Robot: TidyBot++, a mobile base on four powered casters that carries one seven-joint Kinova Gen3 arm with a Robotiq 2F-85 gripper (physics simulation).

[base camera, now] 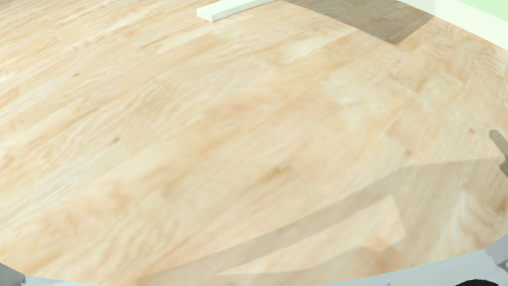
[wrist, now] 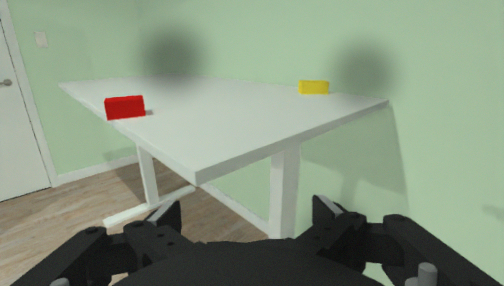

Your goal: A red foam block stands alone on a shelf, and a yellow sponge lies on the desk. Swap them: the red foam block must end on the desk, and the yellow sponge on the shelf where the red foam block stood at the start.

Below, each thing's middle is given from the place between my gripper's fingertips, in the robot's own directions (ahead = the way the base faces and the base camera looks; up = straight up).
Labels:
I see the red foam block (wrist: 129,106) 50 cm ahead of my hand, 30 cm to the left of it and 4 cm below it.

